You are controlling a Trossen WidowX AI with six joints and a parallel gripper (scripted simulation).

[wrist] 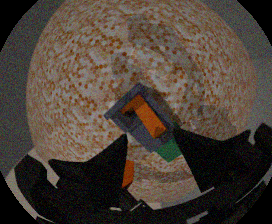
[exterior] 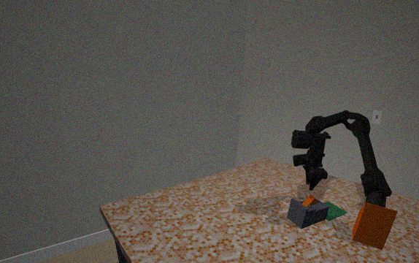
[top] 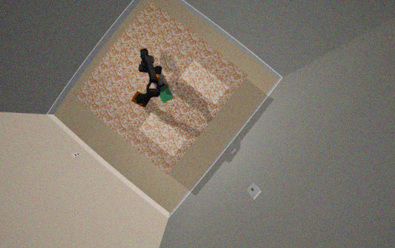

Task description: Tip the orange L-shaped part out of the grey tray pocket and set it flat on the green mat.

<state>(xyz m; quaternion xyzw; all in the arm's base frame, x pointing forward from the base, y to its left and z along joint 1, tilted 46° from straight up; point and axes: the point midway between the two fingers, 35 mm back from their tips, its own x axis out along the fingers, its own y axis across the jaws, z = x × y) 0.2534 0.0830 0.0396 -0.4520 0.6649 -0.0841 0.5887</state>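
My gripper tip is 1 cm past the orange L-shaped part, 1 cm to the right of it and 10 cm above it. Also, from my gripper tip: green mat: 9 cm behind, 15 cm to the right, 16 cm below.
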